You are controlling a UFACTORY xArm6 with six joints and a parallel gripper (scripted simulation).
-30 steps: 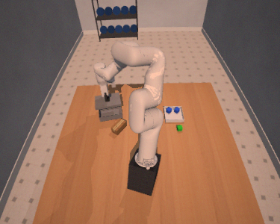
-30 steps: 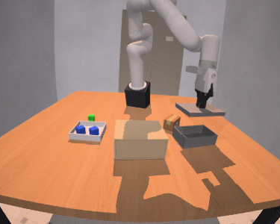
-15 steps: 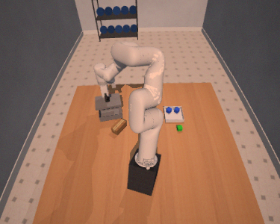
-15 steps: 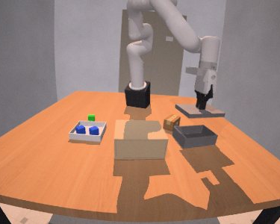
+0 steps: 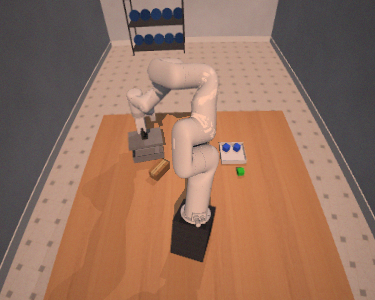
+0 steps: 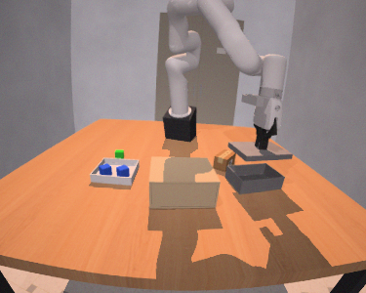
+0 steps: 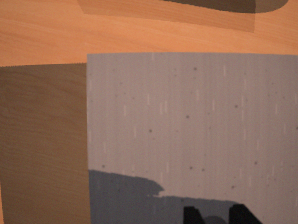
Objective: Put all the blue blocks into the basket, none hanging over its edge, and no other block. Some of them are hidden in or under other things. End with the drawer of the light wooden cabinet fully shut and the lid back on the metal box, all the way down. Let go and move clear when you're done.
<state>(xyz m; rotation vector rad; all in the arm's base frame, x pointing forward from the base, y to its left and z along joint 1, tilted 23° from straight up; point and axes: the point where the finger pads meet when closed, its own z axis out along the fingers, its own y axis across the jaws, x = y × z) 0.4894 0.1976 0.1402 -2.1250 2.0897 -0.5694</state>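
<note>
My hand is 13 cm above the grey metal box. Round my hand: small brown box: 16 cm behind, 12 cm below, 5 cm to the right; then drawer: 28 cm to the right, 12 cm below; then red block: 14 cm below, 14 cm behind, 7 cm to the right.
</note>
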